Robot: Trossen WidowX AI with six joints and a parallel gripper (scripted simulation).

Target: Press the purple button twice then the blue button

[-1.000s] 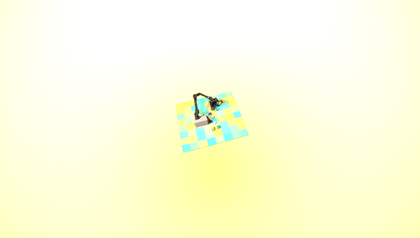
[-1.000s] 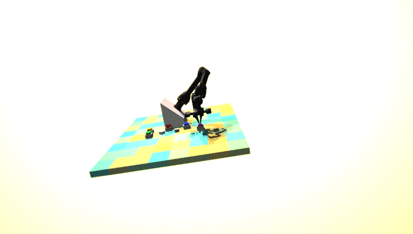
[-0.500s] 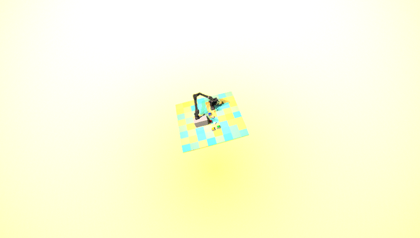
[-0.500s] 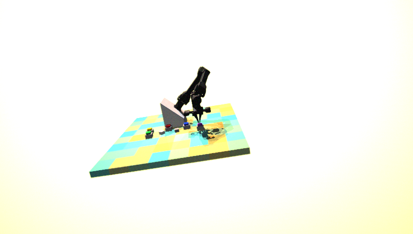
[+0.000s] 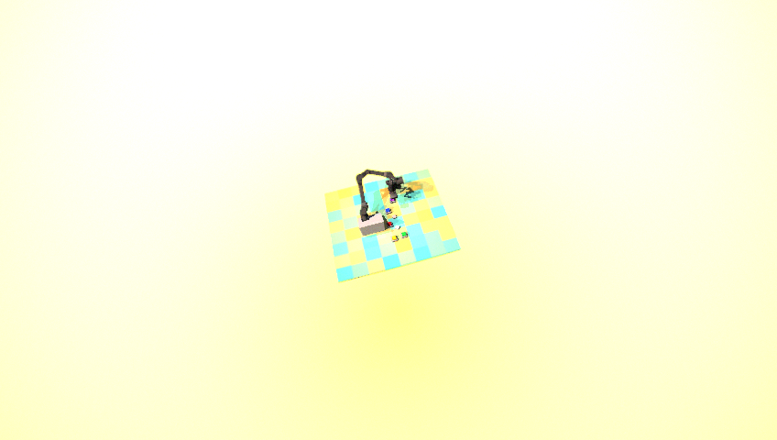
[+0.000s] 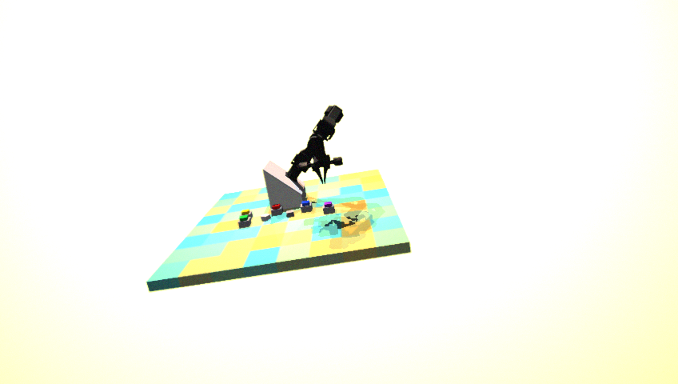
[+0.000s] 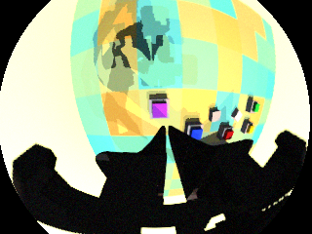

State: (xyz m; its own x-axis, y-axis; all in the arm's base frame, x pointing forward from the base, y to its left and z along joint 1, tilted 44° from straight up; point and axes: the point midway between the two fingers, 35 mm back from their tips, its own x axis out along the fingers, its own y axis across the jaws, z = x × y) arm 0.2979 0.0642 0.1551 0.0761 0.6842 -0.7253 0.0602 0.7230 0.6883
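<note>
Right now my gripper tip is 90 mm to the left of the blue button, 90 mm above it and 80 mm past it. Round my gripper tip: red button 230 mm to the right, 110 mm behind, 90 mm below; then green button 370 mm to the right, 90 mm below, 20 mm behind; then purple button 90 mm below.
</note>
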